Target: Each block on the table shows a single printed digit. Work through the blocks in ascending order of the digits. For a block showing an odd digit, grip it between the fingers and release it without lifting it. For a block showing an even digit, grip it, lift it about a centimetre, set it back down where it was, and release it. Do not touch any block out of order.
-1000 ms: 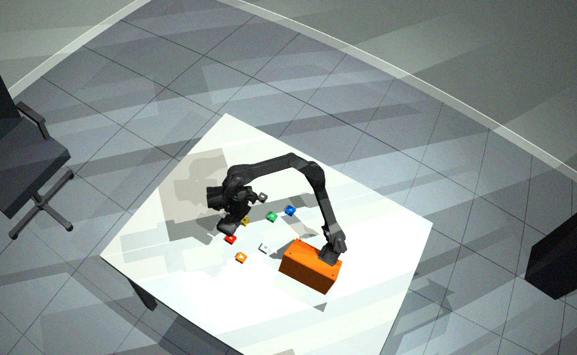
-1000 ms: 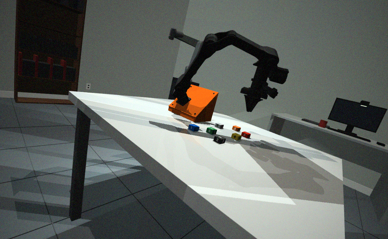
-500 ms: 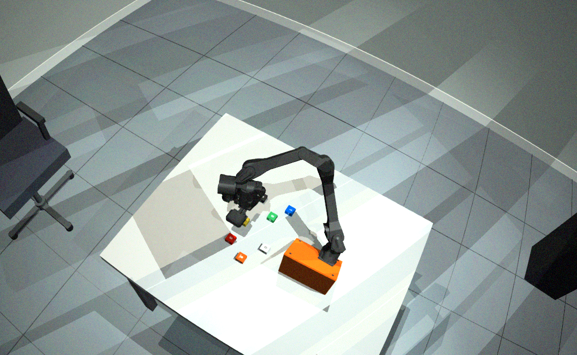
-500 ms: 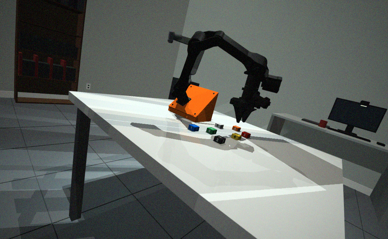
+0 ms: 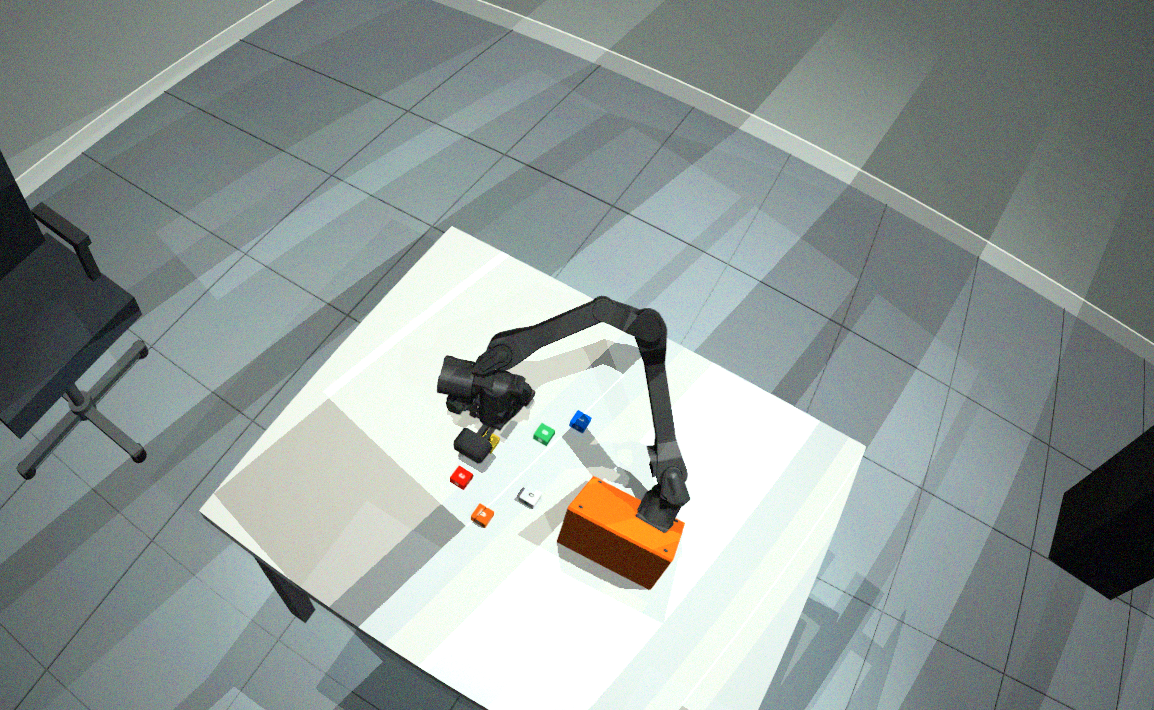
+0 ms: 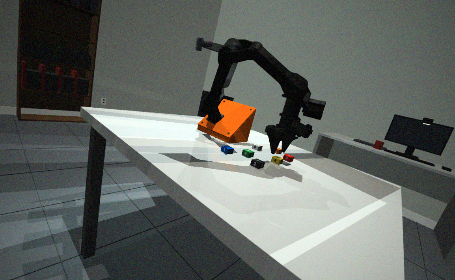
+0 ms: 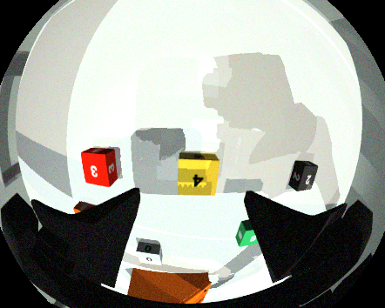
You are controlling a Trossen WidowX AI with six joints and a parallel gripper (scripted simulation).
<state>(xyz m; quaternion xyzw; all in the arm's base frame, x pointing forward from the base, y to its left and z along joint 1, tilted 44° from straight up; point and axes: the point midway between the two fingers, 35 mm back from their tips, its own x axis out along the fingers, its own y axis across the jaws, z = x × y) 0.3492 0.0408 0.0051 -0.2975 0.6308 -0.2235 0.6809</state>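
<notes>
My gripper tip is 2 cm above the yellow block and 1 cm short of it. Also, from my gripper tip: red block marked 3: 9 cm to the left, 2 cm below; then green block: 9 cm to the right, 7 cm behind, 2 cm below; then white block marked 0: 13 cm behind, 4 cm to the left, 2 cm below.
</notes>
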